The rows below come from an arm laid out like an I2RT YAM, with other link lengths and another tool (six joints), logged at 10 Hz.
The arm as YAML. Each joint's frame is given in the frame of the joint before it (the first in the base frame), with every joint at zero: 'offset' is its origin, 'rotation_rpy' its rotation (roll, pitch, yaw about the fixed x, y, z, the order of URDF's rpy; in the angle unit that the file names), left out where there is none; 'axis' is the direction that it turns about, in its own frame. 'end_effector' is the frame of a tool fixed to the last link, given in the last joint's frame.
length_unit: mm
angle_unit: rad
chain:
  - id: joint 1
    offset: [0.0, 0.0, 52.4]
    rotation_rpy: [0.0, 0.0, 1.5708]
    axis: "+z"
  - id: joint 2
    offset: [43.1, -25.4, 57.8]
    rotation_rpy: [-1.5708, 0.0, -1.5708]
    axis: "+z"
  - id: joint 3
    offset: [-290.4, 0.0, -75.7]
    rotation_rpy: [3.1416, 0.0, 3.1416]
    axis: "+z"
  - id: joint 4
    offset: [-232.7, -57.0, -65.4]
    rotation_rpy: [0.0, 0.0, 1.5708]
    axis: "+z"
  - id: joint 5
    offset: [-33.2, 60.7, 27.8]
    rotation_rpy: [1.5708, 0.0, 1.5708]
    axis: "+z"
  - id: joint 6
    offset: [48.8, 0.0, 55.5]
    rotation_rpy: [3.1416, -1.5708, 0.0]
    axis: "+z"
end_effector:
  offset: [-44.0, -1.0, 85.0]
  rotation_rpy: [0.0, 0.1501, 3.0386]
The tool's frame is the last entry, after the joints.
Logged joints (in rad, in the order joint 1, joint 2, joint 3, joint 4, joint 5, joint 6), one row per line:
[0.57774, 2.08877, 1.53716, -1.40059, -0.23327, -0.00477]
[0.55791, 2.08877, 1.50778, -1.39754, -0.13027, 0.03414]
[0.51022, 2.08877, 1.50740, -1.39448, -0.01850, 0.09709]
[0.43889, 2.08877, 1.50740, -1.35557, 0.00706, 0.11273]
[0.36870, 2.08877, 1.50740, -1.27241, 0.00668, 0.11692]
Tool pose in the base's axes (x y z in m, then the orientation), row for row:
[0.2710, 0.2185, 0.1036, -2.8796, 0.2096, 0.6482]
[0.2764, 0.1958, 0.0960, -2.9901, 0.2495, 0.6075]
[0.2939, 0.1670, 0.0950, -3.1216, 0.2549, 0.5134]
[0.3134, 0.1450, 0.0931, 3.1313, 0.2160, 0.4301]
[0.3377, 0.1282, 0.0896, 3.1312, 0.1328, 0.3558]
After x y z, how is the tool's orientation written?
As angles about the fixed x, y, z axes (roll, pitch, yaw), in radians.
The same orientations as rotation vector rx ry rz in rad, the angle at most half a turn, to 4 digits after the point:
[-2.7919, -0.8951, 0.4153]
[-2.9111, -0.8822, 0.4330]
[2.9721, 0.7761, -0.3885]
[2.9977, 0.6565, -0.3217]
[3.0523, 0.5499, -0.2001]

